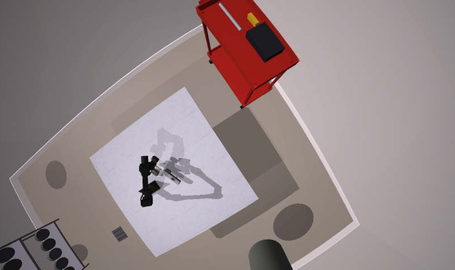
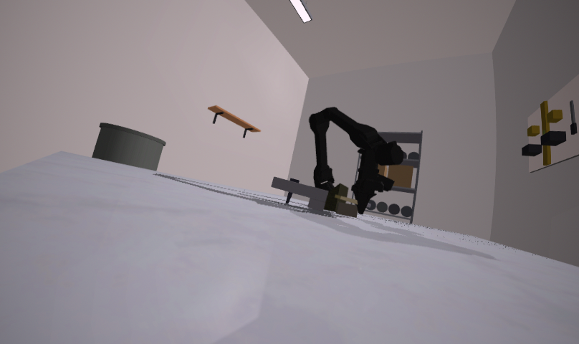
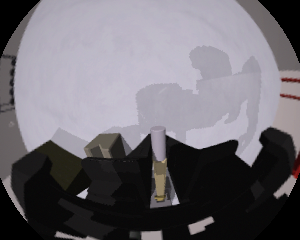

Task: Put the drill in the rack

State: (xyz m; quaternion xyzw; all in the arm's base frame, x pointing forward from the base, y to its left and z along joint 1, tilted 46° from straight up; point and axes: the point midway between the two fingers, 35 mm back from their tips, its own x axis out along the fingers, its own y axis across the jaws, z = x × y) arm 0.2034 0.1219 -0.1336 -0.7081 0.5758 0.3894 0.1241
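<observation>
Right now the drill is 40 mm above my gripper tip, 30 mm to the right of it and 20 mm ahead of it. Also, from my gripper tip: grey block 180 mm to the right, 80 mm ahead, 30 mm above.
</observation>
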